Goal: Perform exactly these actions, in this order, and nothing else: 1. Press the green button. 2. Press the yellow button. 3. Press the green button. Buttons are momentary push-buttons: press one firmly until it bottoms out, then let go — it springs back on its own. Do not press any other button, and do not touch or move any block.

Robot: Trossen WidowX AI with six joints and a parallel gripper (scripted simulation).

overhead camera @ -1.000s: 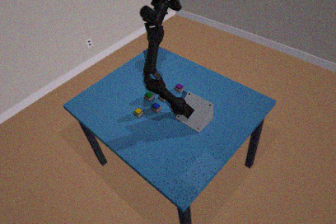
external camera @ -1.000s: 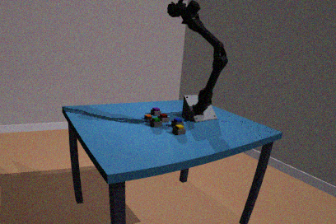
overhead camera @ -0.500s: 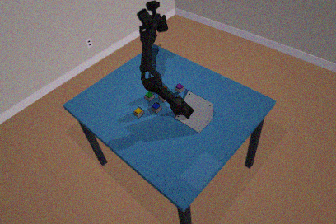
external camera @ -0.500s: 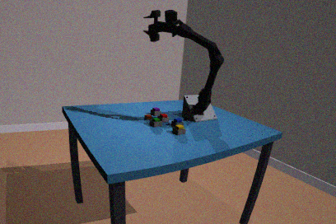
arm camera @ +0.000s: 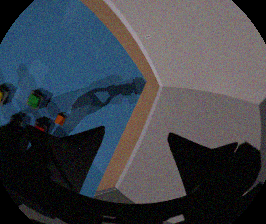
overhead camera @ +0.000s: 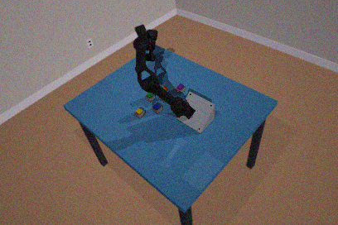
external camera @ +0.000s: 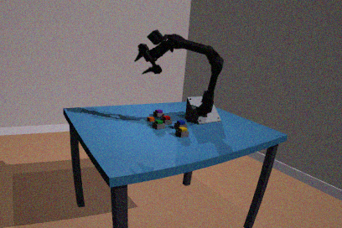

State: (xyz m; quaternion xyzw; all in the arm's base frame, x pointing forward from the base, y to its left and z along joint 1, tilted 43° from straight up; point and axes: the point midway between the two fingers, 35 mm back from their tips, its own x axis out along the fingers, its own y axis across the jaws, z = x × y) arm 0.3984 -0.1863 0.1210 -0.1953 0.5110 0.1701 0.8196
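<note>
The green button lies 8 cm behind my gripper tip, 14 cm to the left of it and 26 cm below it. The rest, counted from my gripper tip: blue button 20 cm behind, 17 cm to the left, 26 cm below; then yellow button 15 cm behind, 28 cm to the left, 26 cm below.
</note>
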